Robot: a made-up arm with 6 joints.
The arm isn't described. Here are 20 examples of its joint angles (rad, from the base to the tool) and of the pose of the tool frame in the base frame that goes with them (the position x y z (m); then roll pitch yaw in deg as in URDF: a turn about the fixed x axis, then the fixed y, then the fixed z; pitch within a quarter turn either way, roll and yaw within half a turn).
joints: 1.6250 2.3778 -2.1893 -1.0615 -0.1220 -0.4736
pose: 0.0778 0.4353 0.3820 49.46 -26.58 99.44
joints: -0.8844 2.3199 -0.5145 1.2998 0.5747 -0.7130
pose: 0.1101 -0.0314 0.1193 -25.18 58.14 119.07
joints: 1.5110 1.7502 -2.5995 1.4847 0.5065 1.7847
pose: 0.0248 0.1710 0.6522 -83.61 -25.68 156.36
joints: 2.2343 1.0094 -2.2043 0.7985 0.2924 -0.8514
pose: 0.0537 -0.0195 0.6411 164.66 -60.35 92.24
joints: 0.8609 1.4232 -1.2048 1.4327 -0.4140 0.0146
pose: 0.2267 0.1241 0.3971 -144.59 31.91 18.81
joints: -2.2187 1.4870 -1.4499 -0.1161 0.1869 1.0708
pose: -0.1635 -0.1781 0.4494 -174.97 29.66 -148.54
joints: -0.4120 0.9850 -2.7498 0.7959 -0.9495 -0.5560
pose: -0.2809 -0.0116 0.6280 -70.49 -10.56 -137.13
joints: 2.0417 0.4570 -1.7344 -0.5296 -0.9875 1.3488
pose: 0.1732 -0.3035 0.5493 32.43 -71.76 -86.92
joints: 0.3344 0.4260 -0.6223 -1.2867 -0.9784 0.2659
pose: -0.0017 0.0227 0.4404 60.63 -50.92 72.99
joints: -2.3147 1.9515 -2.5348 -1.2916 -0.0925 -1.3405
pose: -0.1857 -0.1426 0.6627 -44.53 -44.35 -87.16
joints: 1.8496 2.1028 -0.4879 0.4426 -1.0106 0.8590
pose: 0.0560 0.2283 0.1607 168.51 48.19 51.89
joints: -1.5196 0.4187 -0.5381 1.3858 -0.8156 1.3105
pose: -0.1002 -0.0185 0.3717 -61.75 -6.16 -107.25
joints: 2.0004 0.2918 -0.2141 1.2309 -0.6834 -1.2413
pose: 0.1105 0.0585 0.2586 146.95 -10.52 47.54
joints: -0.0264 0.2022 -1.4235 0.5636 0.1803 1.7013
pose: -0.1615 -0.0594 0.5248 -117.69 -37.94 26.47
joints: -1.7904 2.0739 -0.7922 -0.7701 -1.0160 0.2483
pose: -0.0212 -0.3045 0.2063 128.85 11.50 -94.23
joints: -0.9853 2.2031 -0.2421 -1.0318 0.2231 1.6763
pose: 0.0182 -0.1130 0.0881 32.72 37.14 167.87
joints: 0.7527 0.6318 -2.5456 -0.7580 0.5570 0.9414
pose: -0.1360 -0.3046 0.5798 -123.88 -40.08 -39.42
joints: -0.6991 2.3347 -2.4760 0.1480 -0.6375 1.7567
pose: 0.2612 -0.3064 0.5304 -115.86 -21.33 -37.31
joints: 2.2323 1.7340 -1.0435 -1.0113 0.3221 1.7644
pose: -0.0843 0.2504 0.2946 136.72 48.83 65.52
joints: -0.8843 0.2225 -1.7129 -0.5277 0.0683 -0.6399
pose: -0.2185 0.1344 0.5335 -136.43 -63.04 155.17
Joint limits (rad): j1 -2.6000..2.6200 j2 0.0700..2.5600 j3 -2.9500..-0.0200 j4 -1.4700..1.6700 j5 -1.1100..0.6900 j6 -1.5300..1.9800
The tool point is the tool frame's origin. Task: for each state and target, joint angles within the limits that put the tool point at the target. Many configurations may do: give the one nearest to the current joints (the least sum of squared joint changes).
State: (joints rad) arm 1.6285 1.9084 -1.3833 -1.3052 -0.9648 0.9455
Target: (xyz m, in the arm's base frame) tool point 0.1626 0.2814 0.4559
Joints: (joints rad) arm 1.0492 1.8957 -1.6442 -1.1280 -0.7706 0.9021
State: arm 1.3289 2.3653 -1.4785 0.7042 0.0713 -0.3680
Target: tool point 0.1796 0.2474 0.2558
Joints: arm 1.1396 1.9317 -1.3885 0.6731 0.1647 -0.3796
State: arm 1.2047 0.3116 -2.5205 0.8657 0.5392 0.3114
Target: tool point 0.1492 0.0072 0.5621
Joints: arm 0.4940 1.2217 -1.9650 0.2203 0.5648 0.1691
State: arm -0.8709 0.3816 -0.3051 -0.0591 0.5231 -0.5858
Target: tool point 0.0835 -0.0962 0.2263
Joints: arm -0.2737 0.9419 -0.3958 0.1688 0.2185 -0.5037
